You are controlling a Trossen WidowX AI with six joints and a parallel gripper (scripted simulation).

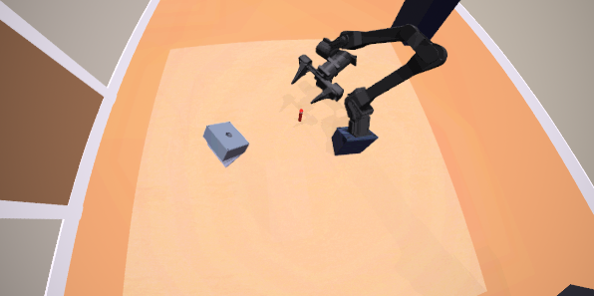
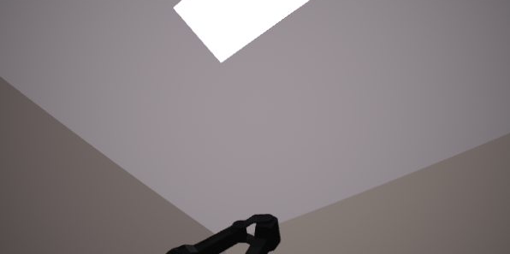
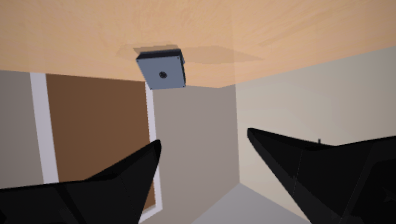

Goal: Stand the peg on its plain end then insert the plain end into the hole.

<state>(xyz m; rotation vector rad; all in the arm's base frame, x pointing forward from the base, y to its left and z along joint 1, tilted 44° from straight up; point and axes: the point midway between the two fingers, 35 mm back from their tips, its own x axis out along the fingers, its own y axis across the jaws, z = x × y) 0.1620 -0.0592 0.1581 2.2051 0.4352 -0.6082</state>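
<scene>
Now: the red peg 16 cm below my gripper tip, 2 cm to the right of it and 2 cm behind it. Round my gripper tip: grey-blue sloped panel 28 cm ahead, 16 cm below, 4 cm to the left.
</scene>
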